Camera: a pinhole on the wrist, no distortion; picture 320 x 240 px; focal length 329.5 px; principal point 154.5 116.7 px. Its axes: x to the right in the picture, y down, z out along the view. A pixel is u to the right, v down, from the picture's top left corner.
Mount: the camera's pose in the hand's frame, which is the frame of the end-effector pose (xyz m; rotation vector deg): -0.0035 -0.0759 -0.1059 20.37 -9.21 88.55
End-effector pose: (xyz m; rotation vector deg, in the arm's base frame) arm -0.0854 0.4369 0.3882 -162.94 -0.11 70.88
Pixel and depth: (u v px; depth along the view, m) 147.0 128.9 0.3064
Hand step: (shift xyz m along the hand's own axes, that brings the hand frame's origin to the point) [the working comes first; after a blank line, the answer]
In the camera's frame: -0.0070 0.0113 0.3064

0.0220 -0.1816 0.1809
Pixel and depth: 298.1 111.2 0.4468
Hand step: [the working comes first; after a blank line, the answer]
In the camera's frame: 0.1947 -0.0075 0.4468

0.0631 -0.0359 0.3753
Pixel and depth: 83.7 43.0 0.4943
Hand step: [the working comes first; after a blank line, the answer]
In the camera's frame: -0.1062 -0.1106 0.4943

0.1628 -0.3347 0.3103
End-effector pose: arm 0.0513 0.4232 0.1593 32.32 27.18 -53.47
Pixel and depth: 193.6 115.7 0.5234
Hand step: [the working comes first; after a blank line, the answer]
In the camera's frame: 0.0621 -0.0016 0.5234

0.0628 -0.1862 0.4052
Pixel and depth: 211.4 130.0 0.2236
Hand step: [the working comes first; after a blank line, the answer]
In the camera's frame: 0.0386 0.0090 0.2236

0.0155 -0.1117 0.1175
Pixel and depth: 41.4 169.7 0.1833
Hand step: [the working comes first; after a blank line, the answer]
In the camera's frame: -0.0629 0.0295 0.1833

-0.0124 -0.1950 0.0495
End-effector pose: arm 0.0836 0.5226 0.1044 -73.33 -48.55 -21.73
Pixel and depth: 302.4 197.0 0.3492
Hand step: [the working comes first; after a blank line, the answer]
In the camera's frame: 0.1567 0.0851 0.3492

-0.0415 -0.0415 0.2828
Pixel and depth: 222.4 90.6 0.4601
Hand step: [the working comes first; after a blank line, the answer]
In the camera's frame: 0.0948 -0.0364 0.4601

0.0907 -0.1343 0.3521
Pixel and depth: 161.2 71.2 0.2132
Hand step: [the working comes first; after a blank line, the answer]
In the camera's frame: 0.0043 -0.0294 0.2132

0.0515 -0.1403 0.0920
